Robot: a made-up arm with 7 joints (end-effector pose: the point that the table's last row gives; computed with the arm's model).
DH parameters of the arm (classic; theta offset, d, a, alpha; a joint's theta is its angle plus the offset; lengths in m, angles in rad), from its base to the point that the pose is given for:
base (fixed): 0 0 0 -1.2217
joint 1: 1.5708 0 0 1.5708
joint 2: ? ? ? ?
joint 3: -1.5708 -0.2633 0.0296 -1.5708
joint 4: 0 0 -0.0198 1.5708
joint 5: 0 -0.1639 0 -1.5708
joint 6: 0 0 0 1.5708
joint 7: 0 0 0 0
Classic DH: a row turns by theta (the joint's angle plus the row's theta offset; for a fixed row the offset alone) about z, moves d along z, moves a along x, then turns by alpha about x.
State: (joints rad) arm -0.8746 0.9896 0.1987 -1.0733 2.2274 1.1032 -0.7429
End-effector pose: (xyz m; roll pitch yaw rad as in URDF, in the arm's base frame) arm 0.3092 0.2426 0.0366 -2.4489 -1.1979 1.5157
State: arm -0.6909 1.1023 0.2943 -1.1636 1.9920 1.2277 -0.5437
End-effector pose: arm 0.2663 0.2786 0.0340 -1.4579 -1.2604 0.7116
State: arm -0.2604 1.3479 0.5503 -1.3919 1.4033 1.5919 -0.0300
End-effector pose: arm 0.1766 0.3108 0.0680 -0.2487 -0.7014 0.2463
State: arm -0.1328 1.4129 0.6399 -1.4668 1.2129 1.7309 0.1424
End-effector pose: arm 0.1576 0.3071 0.0846 -0.0436 -0.5686 0.3969
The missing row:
joint 2: 1.2217 0 0 -1.5708
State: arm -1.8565 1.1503 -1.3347 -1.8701 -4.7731 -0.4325 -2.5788
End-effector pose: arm 0.2722 -0.0076 0.1321 -3.0789 1.1723 -1.3476
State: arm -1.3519 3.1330 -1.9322 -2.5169 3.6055 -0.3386 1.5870
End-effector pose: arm -0.0954 0.1735 0.0312 0.5088 1.0990 -1.8540
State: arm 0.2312 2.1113 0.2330 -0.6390 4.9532 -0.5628 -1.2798
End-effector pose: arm 0.1291 0.3449 0.2054 -1.4190 0.1840 2.4719
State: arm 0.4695 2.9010 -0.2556 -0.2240 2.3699 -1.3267 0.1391
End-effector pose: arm 0.1981 0.1332 0.3577 2.5243 0.5897 -2.5247
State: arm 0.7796 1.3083 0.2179 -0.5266 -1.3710 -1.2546 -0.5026
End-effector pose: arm -0.0898 0.4064 -0.0890 -0.1513 -0.1157 -2.1954
